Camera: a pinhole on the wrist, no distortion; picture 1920 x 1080 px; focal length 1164.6 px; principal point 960.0 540.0 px. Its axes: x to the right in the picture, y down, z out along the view. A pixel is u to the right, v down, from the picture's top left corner.
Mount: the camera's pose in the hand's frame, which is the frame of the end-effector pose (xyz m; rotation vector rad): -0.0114 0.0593 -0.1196 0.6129 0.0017 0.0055
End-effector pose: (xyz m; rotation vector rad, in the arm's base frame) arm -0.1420 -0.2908 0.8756 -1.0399 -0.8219 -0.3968
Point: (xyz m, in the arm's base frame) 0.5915 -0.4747 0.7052
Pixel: behind the camera
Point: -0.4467 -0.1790 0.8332
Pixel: 305.1 684.9
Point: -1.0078 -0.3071 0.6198
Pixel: outside the picture
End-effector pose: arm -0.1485 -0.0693 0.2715 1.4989 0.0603 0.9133
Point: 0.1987 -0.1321 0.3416
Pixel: 1685.6 803.1
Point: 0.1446 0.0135 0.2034
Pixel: 1745.9 164.8
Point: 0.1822 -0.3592 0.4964
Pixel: outside the picture
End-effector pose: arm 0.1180 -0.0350 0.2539 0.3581 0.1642 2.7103
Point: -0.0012 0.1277 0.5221
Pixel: 1744.9 882.0
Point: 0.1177 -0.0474 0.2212
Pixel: 948.8 616.1
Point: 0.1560 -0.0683 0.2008
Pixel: 356.3 565.6
